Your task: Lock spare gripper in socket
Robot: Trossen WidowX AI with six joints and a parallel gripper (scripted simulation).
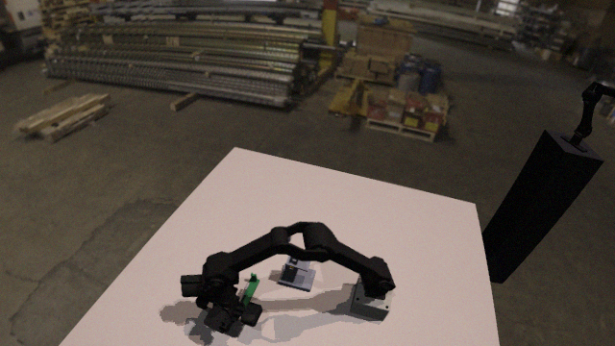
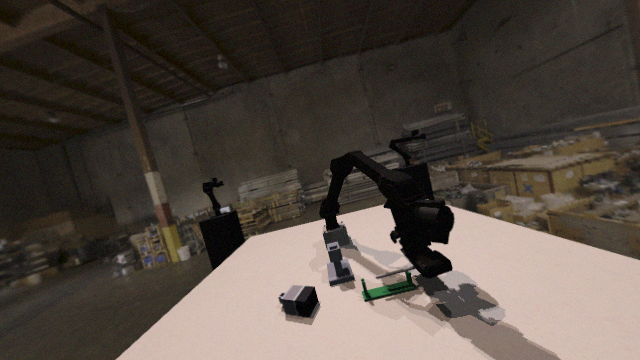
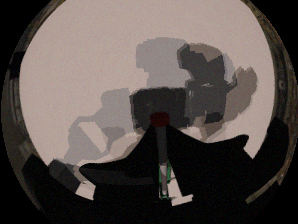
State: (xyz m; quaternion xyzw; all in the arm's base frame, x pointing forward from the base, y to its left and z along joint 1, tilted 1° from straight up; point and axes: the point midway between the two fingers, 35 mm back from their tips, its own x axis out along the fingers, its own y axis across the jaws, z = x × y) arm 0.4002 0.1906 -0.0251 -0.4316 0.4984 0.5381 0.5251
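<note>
Right now my gripper tip is 100 mm to the left of the green cradle. Round my gripper tip: grey mount (140 mm behind, 220 mm to the right, 30 mm above); then spare gripper (40 mm behind, 360 mm to the right).
</note>
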